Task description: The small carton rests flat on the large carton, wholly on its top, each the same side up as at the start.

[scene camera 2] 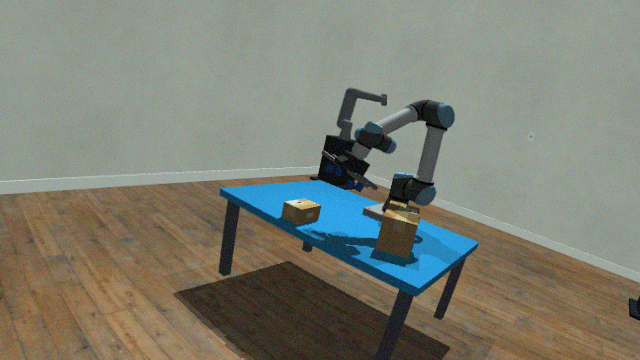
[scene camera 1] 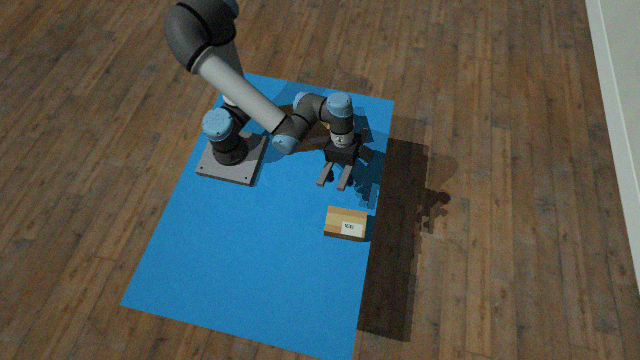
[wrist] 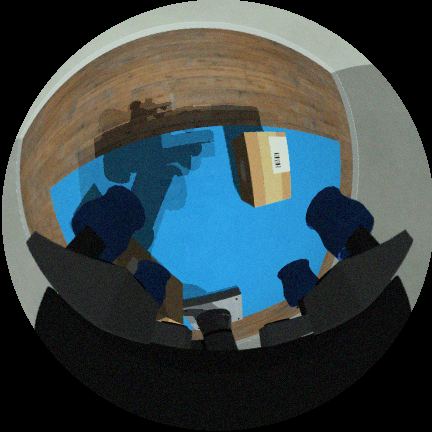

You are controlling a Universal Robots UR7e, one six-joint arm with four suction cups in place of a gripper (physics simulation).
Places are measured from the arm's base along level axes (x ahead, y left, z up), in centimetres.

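Pixels of known places: hand at its tool point: (scene camera 2: pixel 342 180) (scene camera 1: pixel 344 166) (wrist: pixel 225 250); arm's base at its link origin: (scene camera 1: pixel 230 150) (wrist: pixel 213 316).
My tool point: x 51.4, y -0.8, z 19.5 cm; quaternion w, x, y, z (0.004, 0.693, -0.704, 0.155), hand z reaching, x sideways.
For each thing: its top centre in the pictures, then the offset to it from my tool point. Level surfaces: height alone.
- small carton at its top centre: (wrist: pixel 271 167) (scene camera 1: pixel 345 221) (scene camera 2: pixel 303 203) dx +6.3, dy -14.7, dz -15.7 cm
- large carton at its top centre: (wrist: pixel 117 305) (scene camera 1: pixel 316 115) (scene camera 2: pixel 403 211) dx -19.2, dy +23.2, dz -7.8 cm
- blue table at its surface level: dz -23.2 cm
The small carton (scene camera 1: pixel 345 221) (scene camera 2: pixel 301 212) (wrist: pixel 267 170) lies flat on the blue table near its long edge, its white barcode label facing up. The large carton (scene camera 1: pixel 316 142) (scene camera 2: pixel 397 237) (wrist: pixel 174 296) stands on the table beside the robot's base, apart from the small one. The arm hides most of it in scene camera 1, and suction cups cover part of it in the wrist view. My gripper (scene camera 1: pixel 339 176) (scene camera 2: pixel 344 177) (wrist: pixel 224 247) is open, with no carton on its cups. It hangs tilted above the table, between the two cartons and well above the small one.
The blue table (scene camera 1: pixel 240 240) (scene camera 2: pixel 260 196) (wrist: pixel 210 240) carries the grey base plate (scene camera 1: pixel 225 174) (wrist: pixel 235 306) of the arm. The upper arm reaches over the large carton's side in scene camera 1. A dark stand with a grey bent arm (scene camera 2: pixel 347 107) shows behind the table in scene camera 2.
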